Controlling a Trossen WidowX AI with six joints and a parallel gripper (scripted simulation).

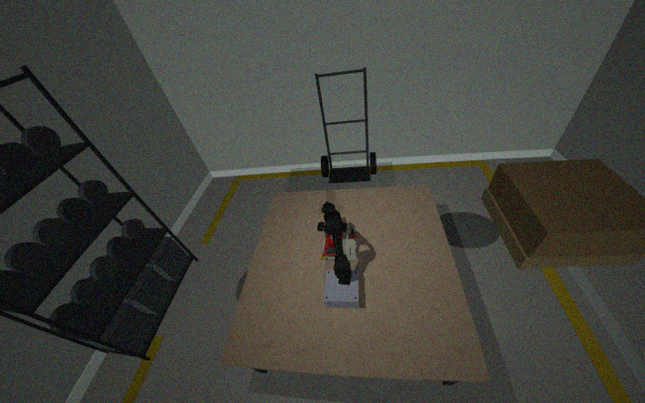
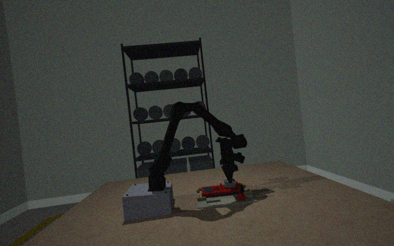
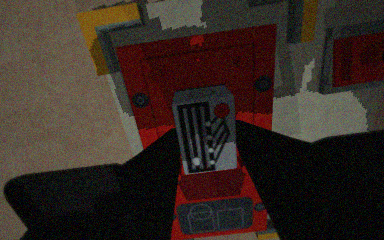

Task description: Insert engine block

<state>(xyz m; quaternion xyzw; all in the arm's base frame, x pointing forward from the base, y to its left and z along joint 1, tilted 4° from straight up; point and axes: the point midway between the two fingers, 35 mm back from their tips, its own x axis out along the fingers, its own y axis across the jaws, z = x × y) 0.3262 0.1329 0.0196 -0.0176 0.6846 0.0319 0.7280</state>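
Now: the engine block 1 cm below my gripper tip. The rest, counted from my gripper tip: grey baseplate: 4 cm below, 3 cm to the right, 3 cm behind.
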